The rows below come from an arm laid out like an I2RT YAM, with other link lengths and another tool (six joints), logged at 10 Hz.
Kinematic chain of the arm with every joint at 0, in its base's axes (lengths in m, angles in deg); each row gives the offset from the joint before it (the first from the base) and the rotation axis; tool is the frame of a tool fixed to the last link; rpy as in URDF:
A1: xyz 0 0 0.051 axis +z
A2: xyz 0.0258 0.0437 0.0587 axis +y
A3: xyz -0.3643 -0.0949 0 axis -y
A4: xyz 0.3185 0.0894 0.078 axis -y
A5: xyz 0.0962 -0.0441 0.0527 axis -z
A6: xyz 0.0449 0 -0.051 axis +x
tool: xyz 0.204 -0.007 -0.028 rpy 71.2 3.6 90
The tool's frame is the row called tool.
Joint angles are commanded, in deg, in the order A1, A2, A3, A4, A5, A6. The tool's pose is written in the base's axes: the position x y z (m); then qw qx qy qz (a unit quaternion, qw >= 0). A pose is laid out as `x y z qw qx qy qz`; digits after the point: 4 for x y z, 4 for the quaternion.
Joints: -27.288, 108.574, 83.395, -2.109, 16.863, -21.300
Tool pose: 0.6200 -0.4257 0.2196 0.6286 0.5674 0.5147 0.1342
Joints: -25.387, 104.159, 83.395, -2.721, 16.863, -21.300
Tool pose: 0.6227 -0.3996 0.2716 0.6496 0.5452 0.5070 0.1538
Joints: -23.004, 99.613, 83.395, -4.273, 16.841, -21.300
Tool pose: 0.6217 -0.3661 0.3190 0.6640 0.5237 0.5043 0.1750
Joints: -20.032, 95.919, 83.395, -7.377, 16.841, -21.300
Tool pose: 0.6195 -0.3259 0.3464 0.6626 0.5083 0.5148 0.1937
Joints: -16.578, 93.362, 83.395, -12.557, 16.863, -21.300
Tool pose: 0.6157 -0.2814 0.3486 0.6415 0.5015 0.5427 0.2060
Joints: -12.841, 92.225, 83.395, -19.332, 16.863, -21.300
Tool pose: 0.6098 -0.2355 0.3271 0.6016 0.5008 0.5861 0.2094
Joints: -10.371, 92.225, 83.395, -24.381, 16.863, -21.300
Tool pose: 0.6032 -0.2060 0.3031 0.5666 0.5019 0.6202 0.2057
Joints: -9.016, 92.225, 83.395, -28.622, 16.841, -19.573
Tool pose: 0.5927 -0.1885 0.2836 0.5382 0.5153 0.6352 0.2032
